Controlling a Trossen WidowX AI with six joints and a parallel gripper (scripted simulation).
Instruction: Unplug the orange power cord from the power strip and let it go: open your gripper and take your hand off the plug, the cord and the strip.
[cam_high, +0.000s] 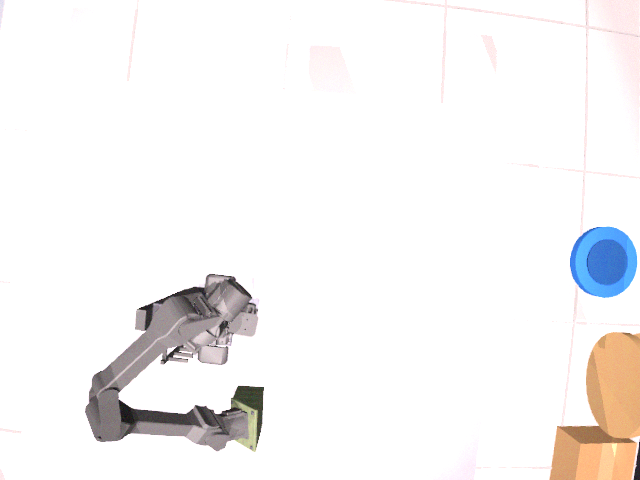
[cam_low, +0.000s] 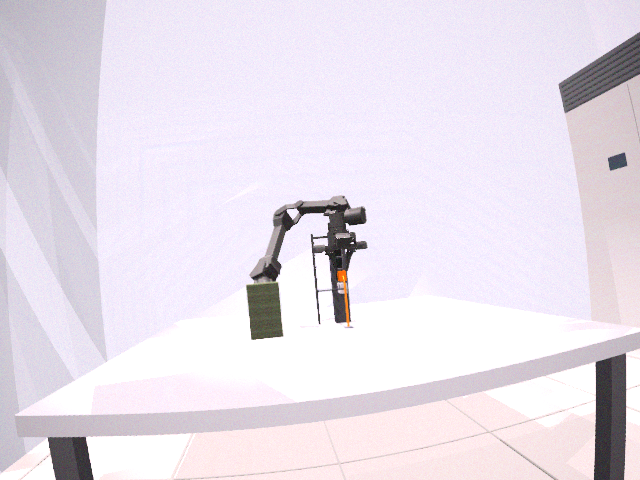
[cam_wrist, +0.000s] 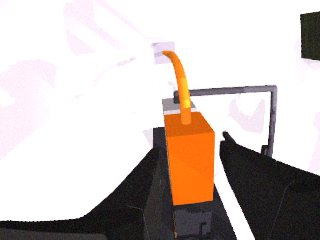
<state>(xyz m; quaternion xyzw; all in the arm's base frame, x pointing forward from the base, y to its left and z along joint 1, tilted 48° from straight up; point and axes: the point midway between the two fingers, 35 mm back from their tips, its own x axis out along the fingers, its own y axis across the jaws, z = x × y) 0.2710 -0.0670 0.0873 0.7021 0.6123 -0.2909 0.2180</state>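
My gripper tip is 3 cm to the right of the orange plug.
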